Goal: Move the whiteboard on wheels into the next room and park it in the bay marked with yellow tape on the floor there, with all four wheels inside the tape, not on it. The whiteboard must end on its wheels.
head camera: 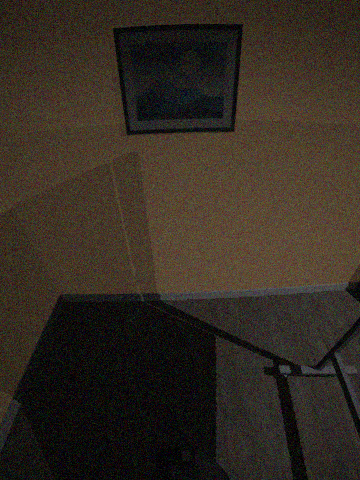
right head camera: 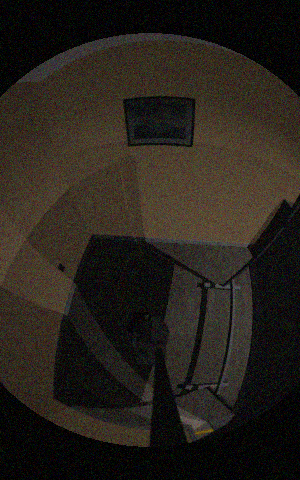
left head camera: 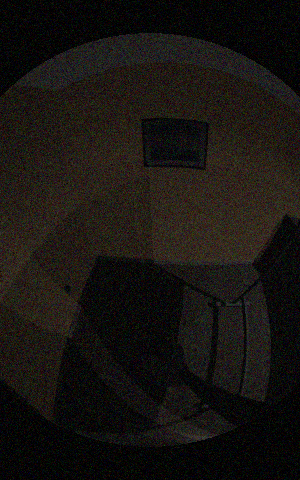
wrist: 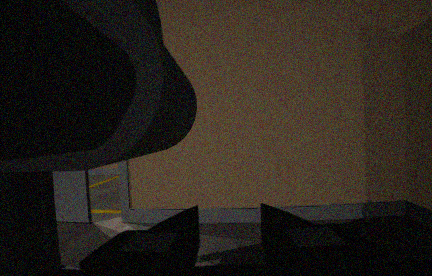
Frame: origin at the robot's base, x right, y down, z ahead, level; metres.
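Seen in the pictures: gripper, fingertip midpoint: (right head camera: 133,342) (left head camera: 152,366) (wrist: 230,223).
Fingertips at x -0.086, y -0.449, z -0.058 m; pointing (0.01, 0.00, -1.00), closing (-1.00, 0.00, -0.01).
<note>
Offsets run from my fingertips to a thing's middle. "pt": to the spot under its first point.
The whiteboard's wheeled base {pt dx +0.968, dy +0.377, dz +0.586 m} (head camera: 317,370) (left head camera: 235,304) (right head camera: 227,287) stands on the floor at the right in the head views. Its large dark panel {pt dx +0.879, dy -0.422, dz +0.068 m} (right head camera: 272,320) fills the right side of the right head view. It looks upright; its wheels are too dark to make out. Yellow tape (right head camera: 204,431) (wrist: 105,211) shows at the bottom of the right head view and through a narrow doorway at the left of the wrist view; the whole bay does not show. My gripper (wrist: 229,223) is open and empty, its two dark fingers apart in front of a wall, away from the whiteboard.
A framed picture (head camera: 179,77) (left head camera: 175,143) (right head camera: 160,121) hangs on the orange-brown wall (head camera: 250,210). A pale upright panel (wrist: 71,196) stands left of the doorway gap, and a grey jamb (wrist: 124,192) stands right of it. A broad dark shadow lies across the floor.
</note>
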